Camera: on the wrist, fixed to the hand. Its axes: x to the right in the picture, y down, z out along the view.
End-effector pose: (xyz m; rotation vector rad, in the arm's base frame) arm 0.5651 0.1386 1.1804 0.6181 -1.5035 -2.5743
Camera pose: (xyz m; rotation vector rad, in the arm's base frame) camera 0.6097 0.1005 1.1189 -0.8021 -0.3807 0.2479
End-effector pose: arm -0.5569 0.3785 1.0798 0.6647 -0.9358 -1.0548
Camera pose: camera -0.5091 0.3773 1.0096 -0.8740 -0.4653 1.8729
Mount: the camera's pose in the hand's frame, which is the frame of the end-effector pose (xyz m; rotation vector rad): -0.0119 -0.0383 -0.0749 -0.0420 -0.3978 -3.0243
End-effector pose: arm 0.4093 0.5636 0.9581 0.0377 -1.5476 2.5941
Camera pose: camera 0.4286 0.6463 0.9549 1.3325 -0.0659 -0.0634
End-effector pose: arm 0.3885 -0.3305 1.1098 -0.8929 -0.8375 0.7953
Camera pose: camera 0.4569 -0.3808 1.1124 1.0352 -1.3634 -1.7549
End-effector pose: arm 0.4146 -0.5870 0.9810 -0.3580 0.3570 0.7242
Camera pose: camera 0.4186 -0.6530 0.9276 -0.3673 -0.7215 -2.1533
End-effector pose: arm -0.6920 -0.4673 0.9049 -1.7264 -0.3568 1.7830
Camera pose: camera -0.6107 -0.4618 0.9290 0.4257 -1.5950 -0.4412
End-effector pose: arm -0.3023 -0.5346 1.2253 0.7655 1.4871 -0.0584
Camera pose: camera -0.3872 -0.5323 1.2275 -1.9282 0.8282 -2.0740
